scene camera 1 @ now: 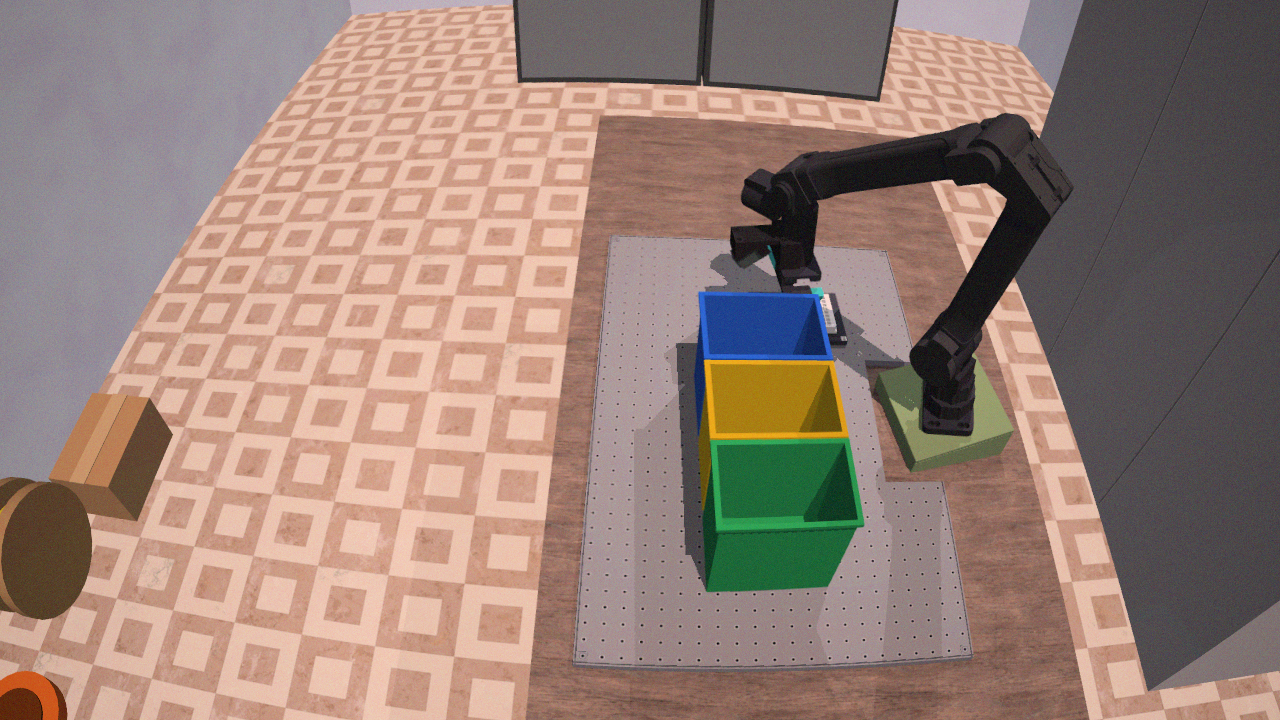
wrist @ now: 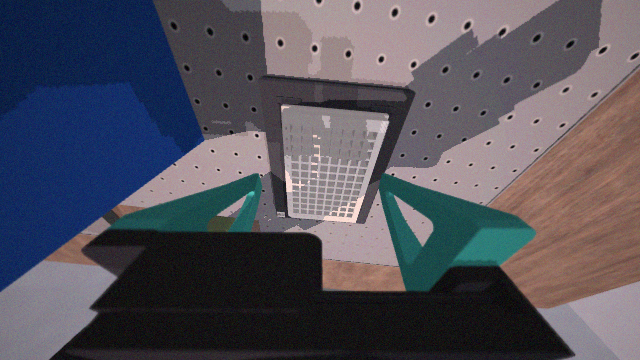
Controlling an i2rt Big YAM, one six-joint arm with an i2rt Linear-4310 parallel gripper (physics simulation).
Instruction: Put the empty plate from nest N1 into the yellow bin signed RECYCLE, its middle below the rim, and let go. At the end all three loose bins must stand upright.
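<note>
The white plate, with a grid of square wells, lies in a dark nest on the perforated board, beside the blue bin. The nest's label is not readable. My gripper is open and empty, with its teal fingertips apart on either side of the plate in the wrist view. Its exact height above the plate is hard to tell. In the scene view the blue bin partly hides the fingers. The yellow bin stands upright in the middle of the row; its sign does not show.
The blue bin stands upright close to the nest and the gripper. The green bin stands upright at the near end of the row. The perforated board lies under them. The arm's green base block is at the right.
</note>
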